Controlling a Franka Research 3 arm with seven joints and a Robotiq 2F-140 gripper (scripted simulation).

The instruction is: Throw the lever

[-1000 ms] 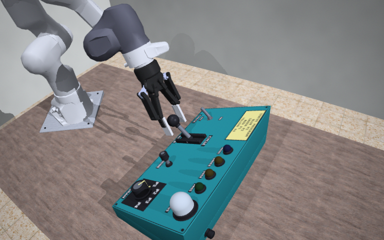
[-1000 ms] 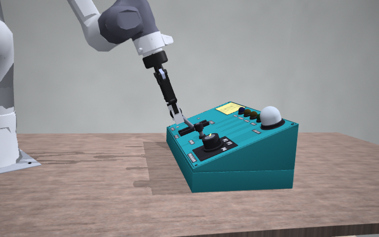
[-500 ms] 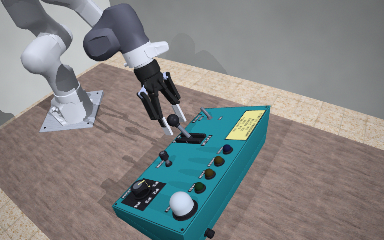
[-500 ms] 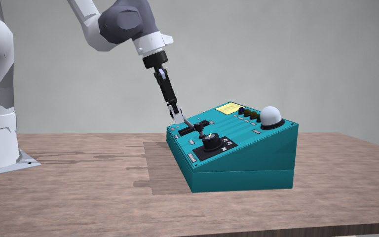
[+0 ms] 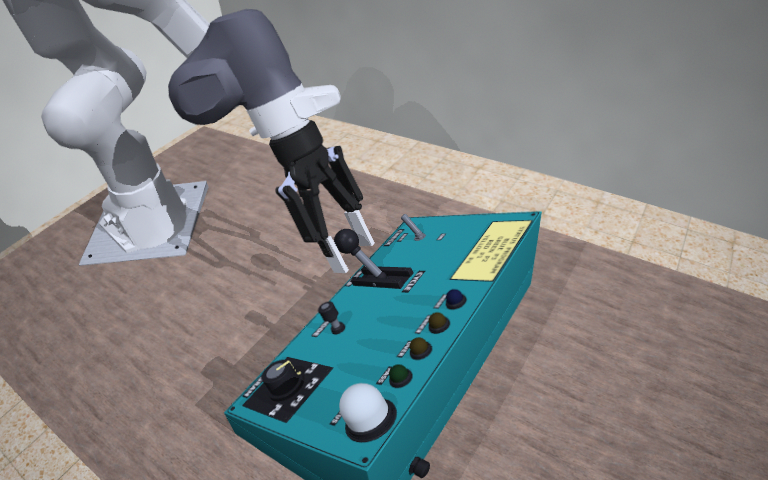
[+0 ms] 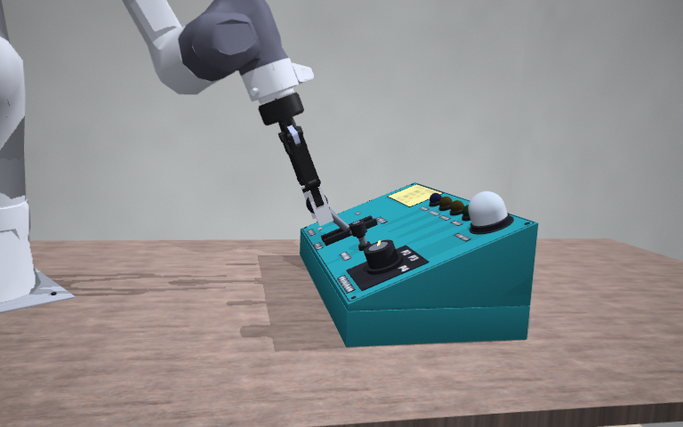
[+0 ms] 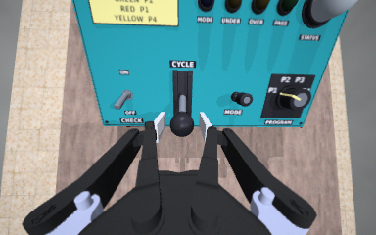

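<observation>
My gripper is now 90 mm short of the teal console, 60 mm to the left of it and 50 mm above it. The rest, counted from my hand: black switch: 120 mm to the right, 50 mm ahead, 30 mm below; then small toggle: 120 mm to the left, 50 mm ahead, 40 mm below; then rotary selector: 230 mm to the right, 50 mm ahead, 30 mm below.
</observation>
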